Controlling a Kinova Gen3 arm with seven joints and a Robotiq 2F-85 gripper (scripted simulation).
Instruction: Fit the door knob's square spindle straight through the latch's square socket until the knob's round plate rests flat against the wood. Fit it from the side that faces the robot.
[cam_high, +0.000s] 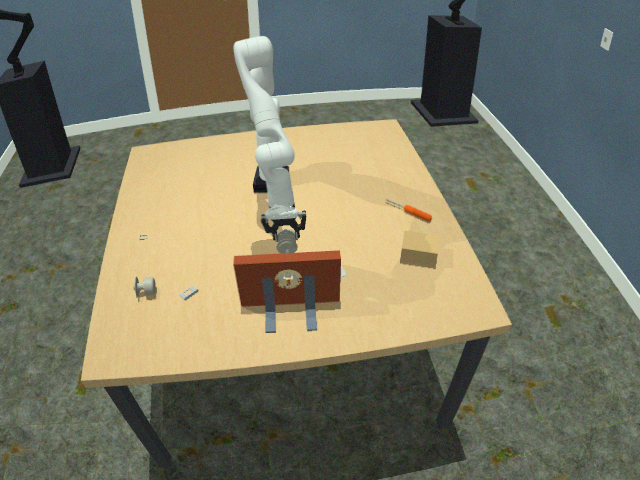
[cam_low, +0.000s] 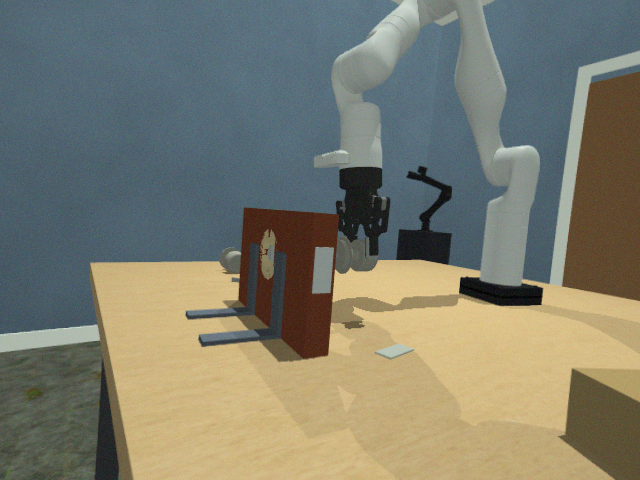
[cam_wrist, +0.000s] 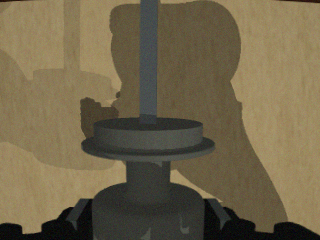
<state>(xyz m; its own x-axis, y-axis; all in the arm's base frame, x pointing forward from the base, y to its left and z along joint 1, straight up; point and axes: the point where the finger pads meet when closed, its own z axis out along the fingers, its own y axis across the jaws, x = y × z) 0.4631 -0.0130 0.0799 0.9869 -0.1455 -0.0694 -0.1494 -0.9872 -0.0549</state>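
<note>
The door knob is 4 cm ahead of my hand and 1 cm below it. From my hand the other things lie so: tan box: 43 cm to the left, 9 cm below, 6 cm ahead; wooden slab: 16 cm ahead, 2 cm to the right, 2 cm below.
</note>
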